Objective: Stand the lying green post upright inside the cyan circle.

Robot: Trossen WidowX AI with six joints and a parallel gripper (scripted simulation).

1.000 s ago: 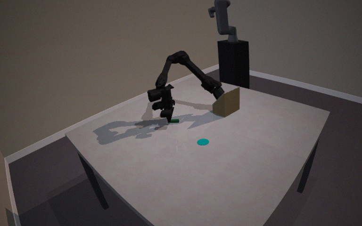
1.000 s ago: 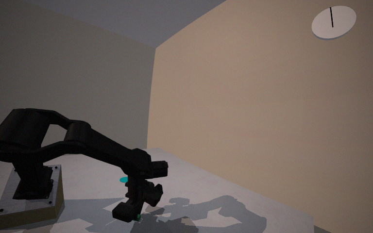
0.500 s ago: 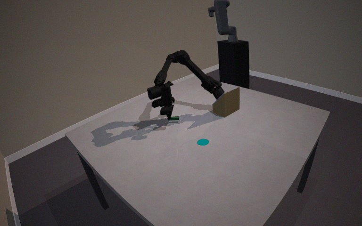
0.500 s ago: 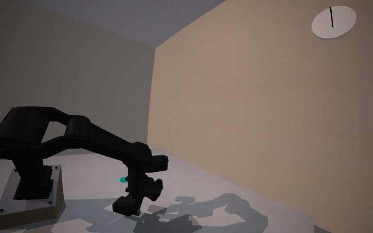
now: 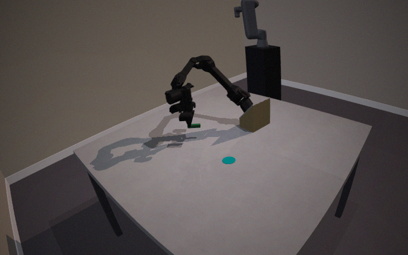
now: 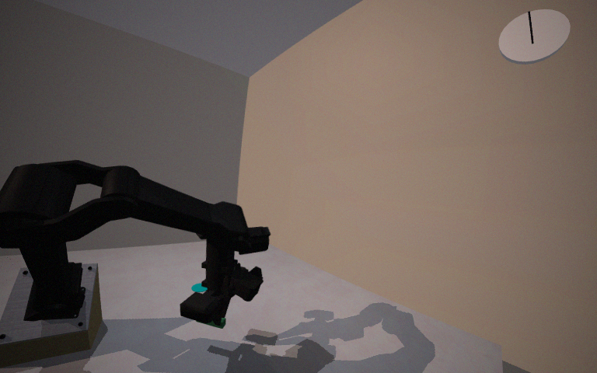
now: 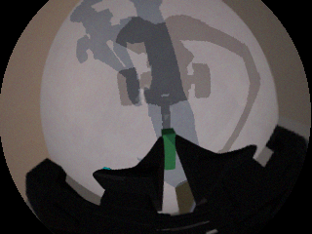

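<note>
Now: gripper tip 2 cm past the green post and 1 cm to the right of it. Round my gripper tip: cyan circle: 30 cm to the left, 7 cm below, 1 cm behind.
</note>
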